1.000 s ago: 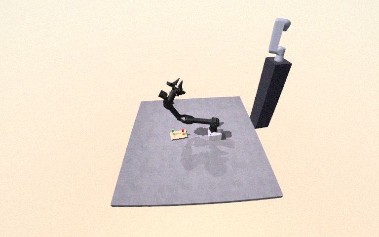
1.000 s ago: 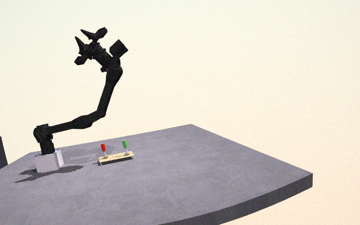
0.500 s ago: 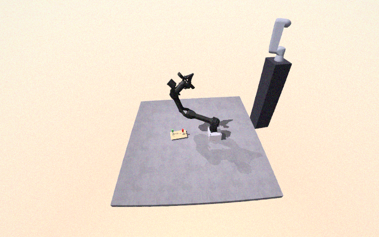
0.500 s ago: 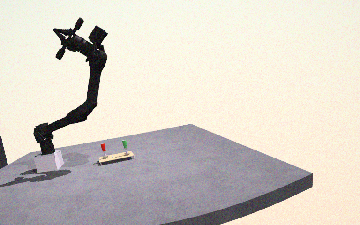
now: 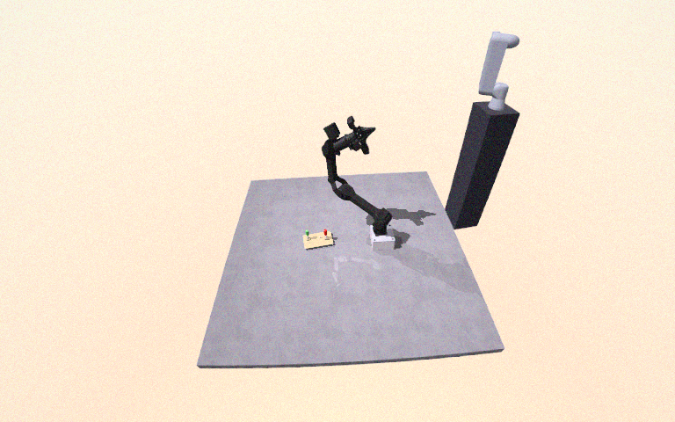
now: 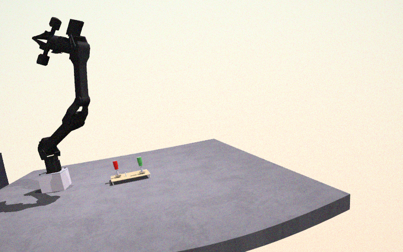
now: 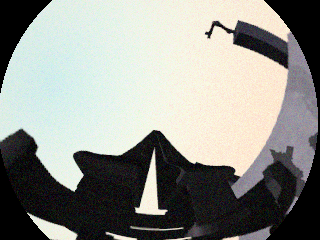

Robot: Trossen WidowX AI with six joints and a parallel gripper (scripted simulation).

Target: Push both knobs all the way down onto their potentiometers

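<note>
My gripper tip is 560 mm above the red knob, 270 mm short of it and 60 mm to the right of it. From my gripper tip the other things lie so: green knob: 560 mm below, 370 mm ahead, 40 mm to the left.
</note>
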